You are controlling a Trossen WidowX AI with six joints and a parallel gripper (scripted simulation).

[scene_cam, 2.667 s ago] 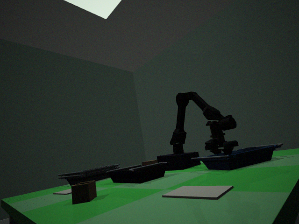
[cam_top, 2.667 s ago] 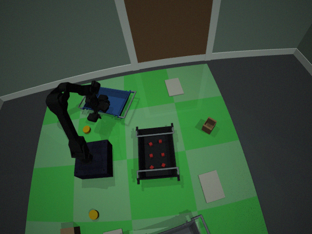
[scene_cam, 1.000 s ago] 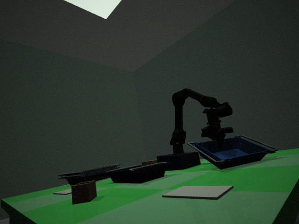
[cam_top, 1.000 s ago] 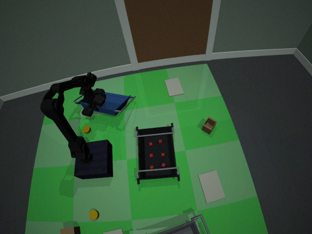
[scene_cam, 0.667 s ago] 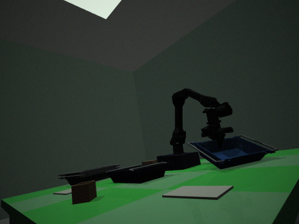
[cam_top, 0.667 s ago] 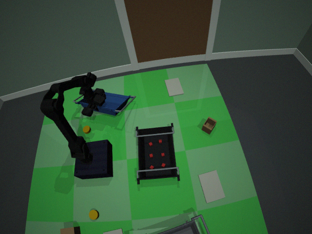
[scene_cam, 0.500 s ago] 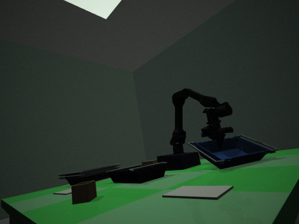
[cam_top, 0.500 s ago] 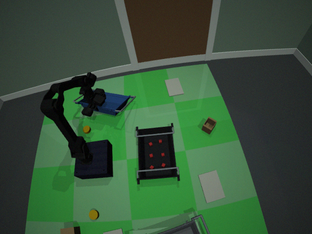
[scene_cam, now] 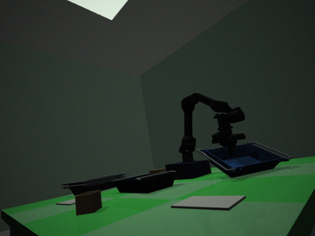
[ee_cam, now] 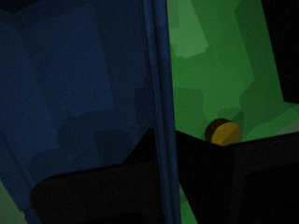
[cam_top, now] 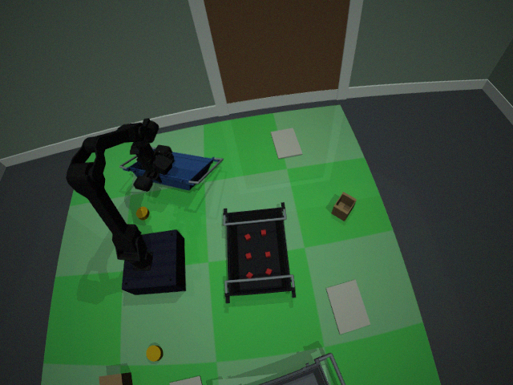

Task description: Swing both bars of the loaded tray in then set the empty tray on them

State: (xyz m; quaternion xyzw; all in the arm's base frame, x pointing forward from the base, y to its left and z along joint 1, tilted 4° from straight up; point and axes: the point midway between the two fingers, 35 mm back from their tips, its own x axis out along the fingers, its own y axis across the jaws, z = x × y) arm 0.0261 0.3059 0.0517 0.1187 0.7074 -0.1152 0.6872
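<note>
The blue tray lies 30 mm ahead of my gripper tip, 80 mm to the left of it and 10 mm below it. From my gripper tip the other things lie so: brown box 650 mm ahead, 130 mm to the right, 70 mm below.
</note>
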